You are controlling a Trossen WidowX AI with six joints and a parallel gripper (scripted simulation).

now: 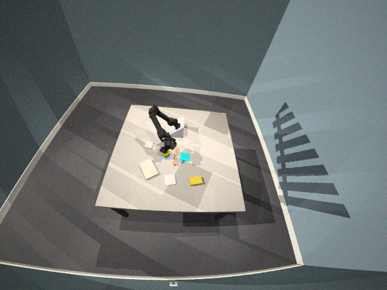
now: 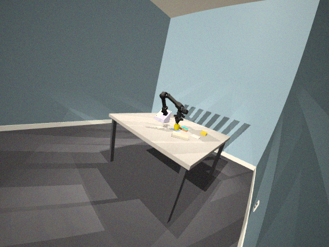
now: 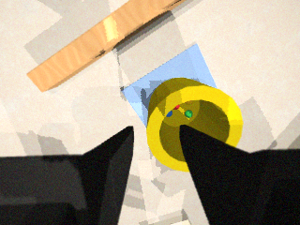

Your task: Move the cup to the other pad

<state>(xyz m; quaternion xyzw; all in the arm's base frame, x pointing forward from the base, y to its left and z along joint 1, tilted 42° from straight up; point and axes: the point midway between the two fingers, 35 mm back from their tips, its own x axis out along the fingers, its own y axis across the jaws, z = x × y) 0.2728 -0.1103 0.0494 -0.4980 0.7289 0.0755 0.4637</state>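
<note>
Right now the yellow cup is 2 cm ahead of my gripper tip, 2 cm to the right of it and 4 cm below it. The rest, counted from my gripper tip: yellow block (32 cm ahead, 24 cm to the left, 6 cm below); wooden stick (3 cm ahead, 8 cm to the left, 7 cm below); light blue pad (2 cm ahead, 2 cm to the right, 8 cm below).
</note>
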